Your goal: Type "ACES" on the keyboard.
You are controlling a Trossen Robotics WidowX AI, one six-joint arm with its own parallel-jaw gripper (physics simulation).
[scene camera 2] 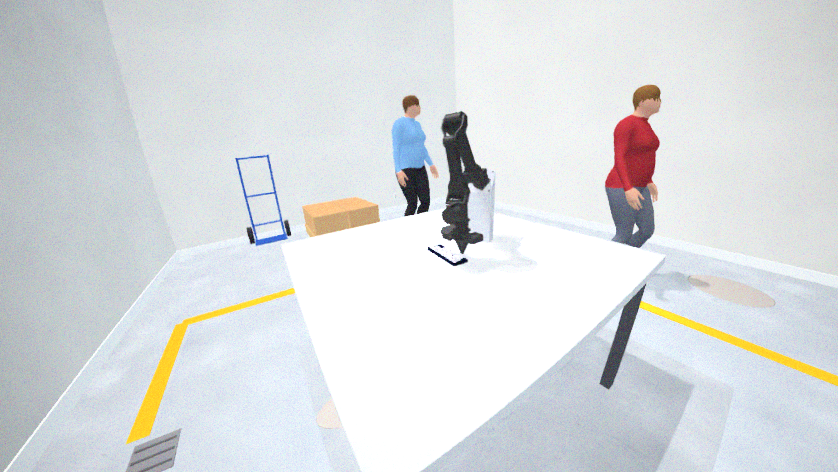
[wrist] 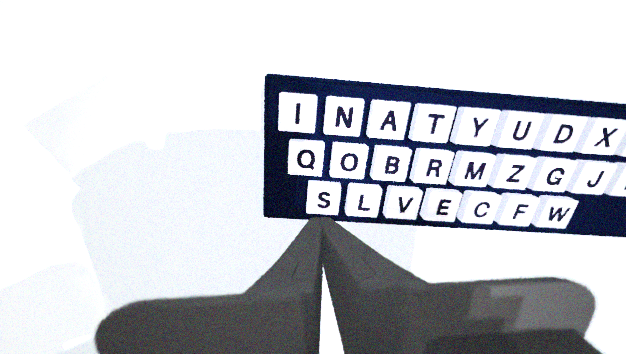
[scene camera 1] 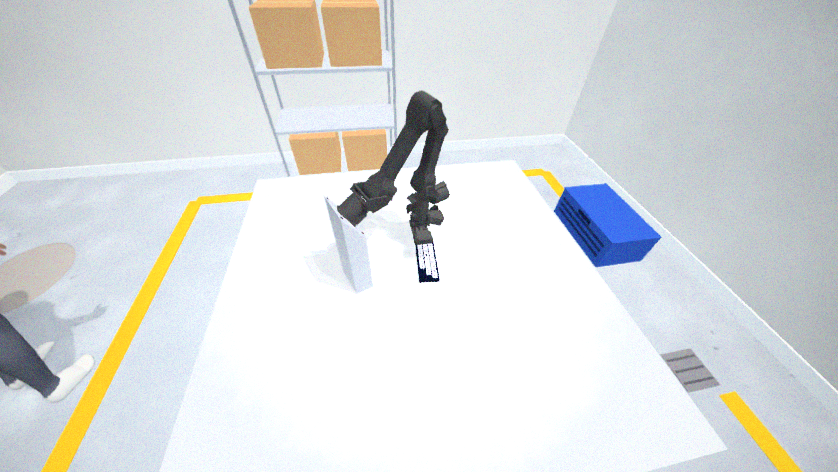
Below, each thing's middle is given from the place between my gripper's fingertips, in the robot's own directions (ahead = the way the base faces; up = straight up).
My gripper is now 5 cm short of the key [wrist: 387, 119], 1 cm to the left of it and 1 cm above it.
